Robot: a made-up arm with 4 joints.
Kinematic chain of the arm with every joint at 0, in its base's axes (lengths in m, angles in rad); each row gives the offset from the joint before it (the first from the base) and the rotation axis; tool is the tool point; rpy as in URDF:
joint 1: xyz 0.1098 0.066 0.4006 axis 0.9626 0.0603 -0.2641
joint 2: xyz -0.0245 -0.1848 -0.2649 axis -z
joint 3: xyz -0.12 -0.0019 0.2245 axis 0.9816 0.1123 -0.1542
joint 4: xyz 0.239 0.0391 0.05 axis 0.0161 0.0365 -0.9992
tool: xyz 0.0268 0.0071 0.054 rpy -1.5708 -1.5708 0
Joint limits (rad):
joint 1: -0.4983..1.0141
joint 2: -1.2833..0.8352
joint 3: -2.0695..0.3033
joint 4: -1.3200..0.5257
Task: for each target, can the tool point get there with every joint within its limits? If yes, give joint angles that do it. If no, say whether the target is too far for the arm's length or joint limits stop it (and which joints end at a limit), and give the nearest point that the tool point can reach.
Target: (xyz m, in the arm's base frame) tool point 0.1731 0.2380 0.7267
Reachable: no: joint limits stop it (at a limit: joint 1) | nearest point 0.1632 0.0479 0.4893 | short by 0.304 m
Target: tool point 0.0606 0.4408 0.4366
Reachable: no: joint limits stop it (at a limit: joint 1) | nearest point 0.0507 0.1997 0.3172 | short by 0.269 m
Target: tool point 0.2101 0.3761 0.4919
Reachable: no: joint limits stop it (at a limit: joint 1) | nearest point 0.1148 0.1715 0.3387 | short by 0.273 m
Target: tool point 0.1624 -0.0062 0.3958
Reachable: yes | joints 0.8240 -0.3933 -0.4165 0.0895
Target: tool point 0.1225 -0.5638 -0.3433
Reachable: no: too far | nearest point 0.0932 -0.1558 0.1737 | short by 0.659 m
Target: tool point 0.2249 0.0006 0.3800
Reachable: yes | joints 0.3162 0.1485 -0.9328 0.3221
